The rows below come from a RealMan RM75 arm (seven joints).
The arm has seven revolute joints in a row. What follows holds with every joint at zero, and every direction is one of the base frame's. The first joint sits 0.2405 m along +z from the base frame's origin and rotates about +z. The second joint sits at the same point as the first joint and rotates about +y. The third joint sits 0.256 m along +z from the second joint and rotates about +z. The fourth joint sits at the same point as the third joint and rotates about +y. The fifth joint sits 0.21 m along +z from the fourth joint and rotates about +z. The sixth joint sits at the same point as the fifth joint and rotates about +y. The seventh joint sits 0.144 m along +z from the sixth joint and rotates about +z. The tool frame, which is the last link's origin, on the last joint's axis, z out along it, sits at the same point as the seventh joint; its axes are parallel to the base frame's.
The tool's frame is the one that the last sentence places.
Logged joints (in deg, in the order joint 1, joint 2, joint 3, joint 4, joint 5, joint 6, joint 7), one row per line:
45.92 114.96 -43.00 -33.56 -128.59 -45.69 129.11
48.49 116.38 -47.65 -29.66 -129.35 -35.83 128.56
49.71 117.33 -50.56 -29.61 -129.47 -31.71 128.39
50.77 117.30 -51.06 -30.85 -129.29 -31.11 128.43
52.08 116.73 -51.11 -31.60 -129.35 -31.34 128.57
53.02 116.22 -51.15 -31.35 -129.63 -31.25 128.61
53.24 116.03 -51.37 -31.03 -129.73 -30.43 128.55
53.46 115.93 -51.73 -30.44 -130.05 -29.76 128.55
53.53 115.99 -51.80 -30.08 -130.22 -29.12 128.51
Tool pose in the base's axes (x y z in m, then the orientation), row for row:
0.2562 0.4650 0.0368 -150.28 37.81 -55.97
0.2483 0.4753 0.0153 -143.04 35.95 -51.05
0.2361 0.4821 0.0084 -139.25 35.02 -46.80
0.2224 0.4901 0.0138 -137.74 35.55 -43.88
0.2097 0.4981 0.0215 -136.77 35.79 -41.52
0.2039 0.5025 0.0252 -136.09 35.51 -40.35
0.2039 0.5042 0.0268 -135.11 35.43 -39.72
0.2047 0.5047 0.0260 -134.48 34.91 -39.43
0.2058 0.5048 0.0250 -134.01 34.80 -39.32
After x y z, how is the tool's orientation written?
As angles about the fixed x, y, z axes (roll, pitch, yaw), in degrees.
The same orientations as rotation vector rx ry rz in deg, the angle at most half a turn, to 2 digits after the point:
-113.44 74.17 24.02
-111.98 69.20 19.47
-112.02 64.89 18.26
-112.17 62.18 19.47
-112.58 59.99 20.43
-112.81 58.80 20.38
-112.34 58.18 20.08
-112.24 57.76 19.33
-111.94 57.62 19.01

